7 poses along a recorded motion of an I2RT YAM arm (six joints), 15 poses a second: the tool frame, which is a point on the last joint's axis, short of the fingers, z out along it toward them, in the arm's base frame.
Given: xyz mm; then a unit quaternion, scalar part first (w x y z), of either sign.
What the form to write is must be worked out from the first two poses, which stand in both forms.
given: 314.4 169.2 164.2 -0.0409 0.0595 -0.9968 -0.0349
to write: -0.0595 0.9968 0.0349 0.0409 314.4 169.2 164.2
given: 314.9 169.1 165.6 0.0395 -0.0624 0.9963 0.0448
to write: -0.0624 0.9963 0.0448 0.0395 314.9 169.1 165.6
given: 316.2 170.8 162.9 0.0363 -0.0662 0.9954 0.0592
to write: -0.0662 0.9954 0.0592 0.0363 316.2 170.8 162.9
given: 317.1 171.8 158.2 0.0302 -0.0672 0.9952 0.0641
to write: -0.0672 0.9952 0.0641 0.0302 317.1 171.8 158.2
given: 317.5 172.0 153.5 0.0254 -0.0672 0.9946 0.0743
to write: -0.0672 0.9946 0.0743 0.0254 317.5 172.0 153.5
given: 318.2 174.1 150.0 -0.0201 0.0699 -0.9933 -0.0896
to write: -0.0699 0.9933 0.0896 0.0201 318.2 174.1 150.0
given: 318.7 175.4 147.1 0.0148 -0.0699 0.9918 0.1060
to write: -0.0699 0.9918 0.1060 0.0148 318.7 175.4 147.1
